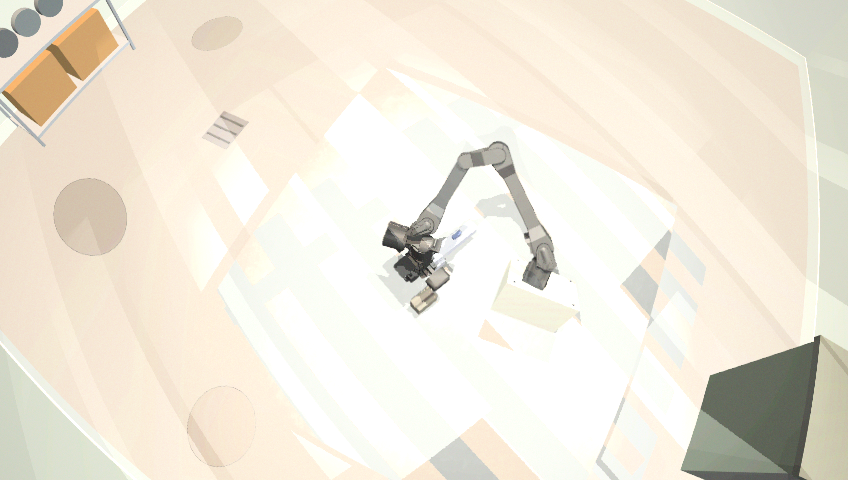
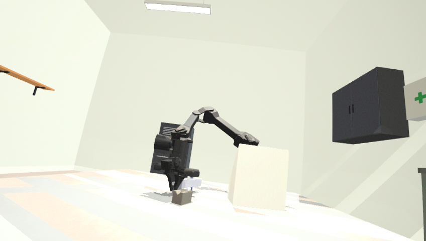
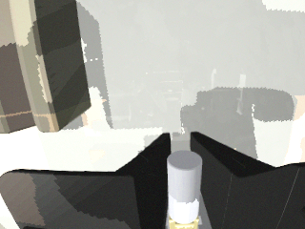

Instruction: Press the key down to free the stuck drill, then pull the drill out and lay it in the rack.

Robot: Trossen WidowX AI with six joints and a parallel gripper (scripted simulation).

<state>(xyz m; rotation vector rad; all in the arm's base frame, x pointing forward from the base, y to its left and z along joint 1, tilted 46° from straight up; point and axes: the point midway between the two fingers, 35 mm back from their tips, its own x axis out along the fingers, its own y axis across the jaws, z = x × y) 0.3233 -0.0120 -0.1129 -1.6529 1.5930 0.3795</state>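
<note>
The drill is 2 cm behind my gripper tip, 5 cm to the right of it and 3 cm above it. The rest, counted from my gripper tip: blue key: 4 cm behind, 13 cm to the right, 3 cm above; fixture: 4 cm behind, 11 cm to the right, 2 cm above.
</note>
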